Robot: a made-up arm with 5 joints.
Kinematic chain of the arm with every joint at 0, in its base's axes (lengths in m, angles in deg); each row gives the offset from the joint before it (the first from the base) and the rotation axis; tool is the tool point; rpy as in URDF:
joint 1: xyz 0 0 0.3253 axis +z
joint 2: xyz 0 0 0 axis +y
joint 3: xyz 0.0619 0 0.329 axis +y
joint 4: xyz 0.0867 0 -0.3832 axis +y
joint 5: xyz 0.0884 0 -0.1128 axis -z
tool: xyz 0 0 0 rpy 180 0 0
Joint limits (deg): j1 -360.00..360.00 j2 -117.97..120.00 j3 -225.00..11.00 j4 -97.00..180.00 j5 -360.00..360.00
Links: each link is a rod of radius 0.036 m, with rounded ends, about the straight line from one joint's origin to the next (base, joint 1, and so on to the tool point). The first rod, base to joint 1, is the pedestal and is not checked.
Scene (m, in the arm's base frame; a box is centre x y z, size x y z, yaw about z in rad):
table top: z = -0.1
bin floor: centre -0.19 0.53 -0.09 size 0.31 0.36 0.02 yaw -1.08
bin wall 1: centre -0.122 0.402 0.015 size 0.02 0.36 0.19 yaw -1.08
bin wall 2: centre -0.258 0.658 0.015 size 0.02 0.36 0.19 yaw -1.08
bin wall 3: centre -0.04 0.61 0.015 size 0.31 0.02 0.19 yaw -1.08
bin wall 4: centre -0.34 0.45 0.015 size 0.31 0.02 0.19 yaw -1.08
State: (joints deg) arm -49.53 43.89 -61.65 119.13 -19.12
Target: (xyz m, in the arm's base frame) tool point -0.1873 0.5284 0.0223
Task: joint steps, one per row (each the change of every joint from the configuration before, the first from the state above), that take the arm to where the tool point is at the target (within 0.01 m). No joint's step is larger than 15 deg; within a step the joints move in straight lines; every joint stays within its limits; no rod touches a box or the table.
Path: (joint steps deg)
1: 14.46 -0.57 -2.45 -1.20 0.00
2: 14.46 -0.57 -2.45 -1.21 0.00
3: 14.46 -0.57 -2.44 -1.20 0.00
4: 14.46 -0.58 -2.45 -1.21 0.00
5: 14.45 -0.57 -2.45 -1.20 0.00
6: 14.46 -0.57 -2.45 -1.21 0.00
7: 14.46 -0.57 -2.45 -1.20 0.00
8: 14.46 -0.57 -2.44 -1.21 0.00
9: 14.46 -0.57 -2.45 -1.20 0.00
10: 14.46 -0.57 -2.45 -1.21 0.00
11: 14.46 -0.57 -2.45 -1.20 0.00
12: 0.00 12.29 -4.07 -6.88 0.00
13: 0.00 12.30 -4.07 -6.88 0.00

